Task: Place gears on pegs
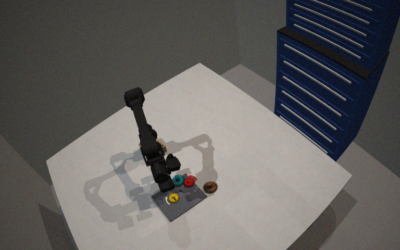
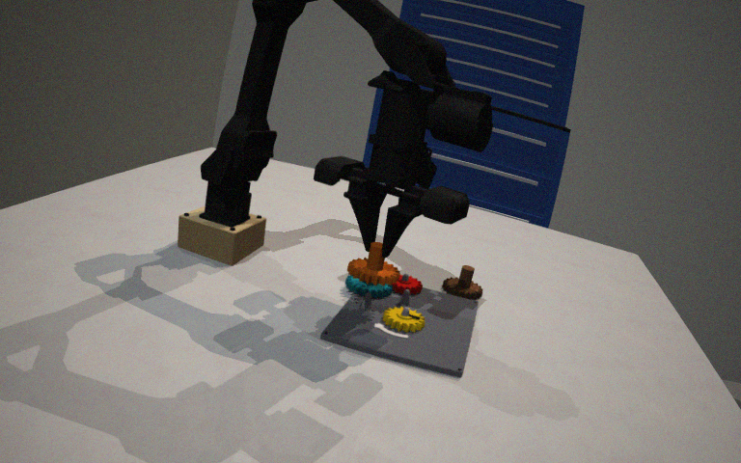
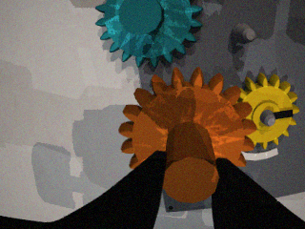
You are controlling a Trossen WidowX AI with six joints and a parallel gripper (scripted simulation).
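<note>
My gripper tip is 5 cm short of the yellow gear, 1 cm to the left of it and 7 cm above it. From my gripper tip the other things lie so: teal gear: 1 cm behind, 6 cm to the left, 6 cm below; red gear: 3 cm ahead, 9 cm to the left, 7 cm below; orange gear: 1 cm below.
</note>
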